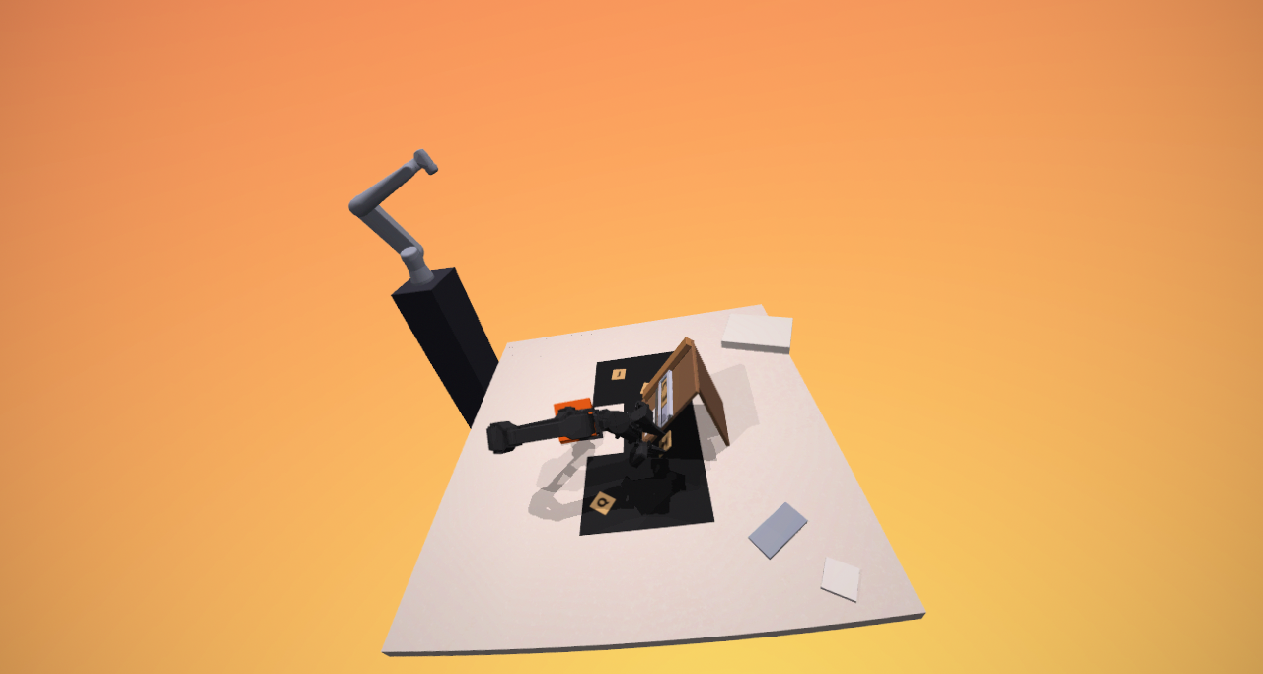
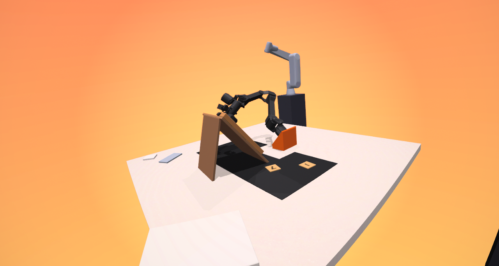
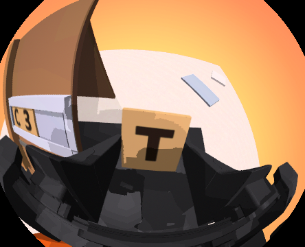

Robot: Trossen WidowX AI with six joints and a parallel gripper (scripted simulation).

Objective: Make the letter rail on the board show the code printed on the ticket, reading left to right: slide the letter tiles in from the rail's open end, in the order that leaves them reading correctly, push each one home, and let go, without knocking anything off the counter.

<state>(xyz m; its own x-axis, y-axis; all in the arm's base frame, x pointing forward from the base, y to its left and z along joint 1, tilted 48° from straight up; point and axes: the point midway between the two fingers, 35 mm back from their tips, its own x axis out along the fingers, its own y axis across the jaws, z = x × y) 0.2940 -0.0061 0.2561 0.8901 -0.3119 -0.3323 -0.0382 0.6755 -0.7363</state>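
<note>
Right now my gripper tip is 160 mm to the right of the white ticket, 80 mm above it and 60 mm past it. The rest, counted from my gripper tip: black mat (210 mm to the left, 160 mm below, 150 mm behind); then grey slab (290 mm ahead, 170 mm to the right, 160 mm below); then white square (410 mm ahead, 290 mm to the right, 160 mm below).
</note>
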